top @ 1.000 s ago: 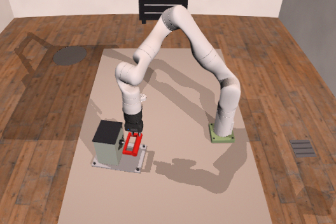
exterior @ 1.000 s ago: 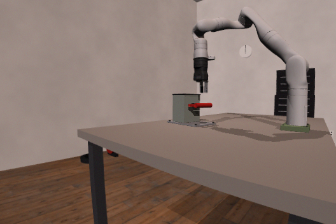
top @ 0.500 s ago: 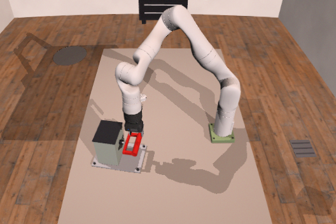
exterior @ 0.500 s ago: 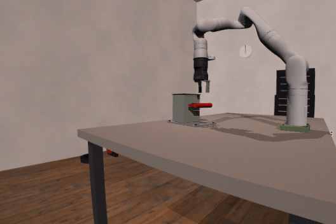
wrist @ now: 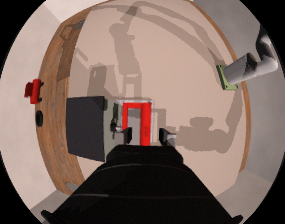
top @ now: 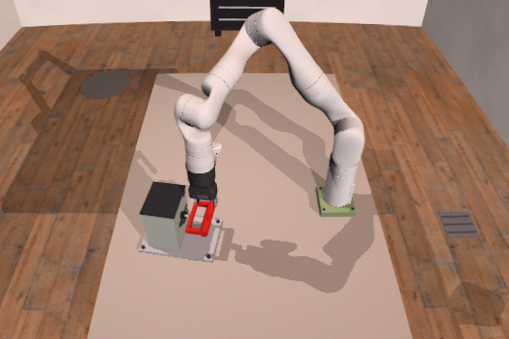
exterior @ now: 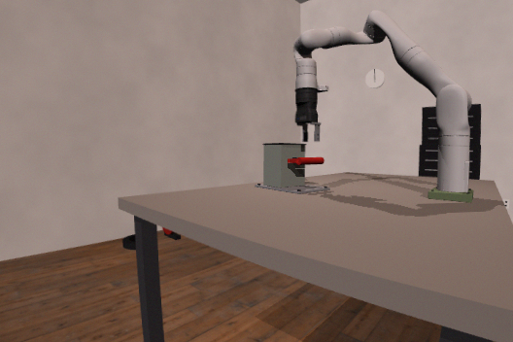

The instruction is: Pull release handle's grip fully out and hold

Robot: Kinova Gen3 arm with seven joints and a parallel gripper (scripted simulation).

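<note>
Now: hand 90 mm short of the grey baseplate, 20 mm to the left of it and 190 mm above it.
</note>
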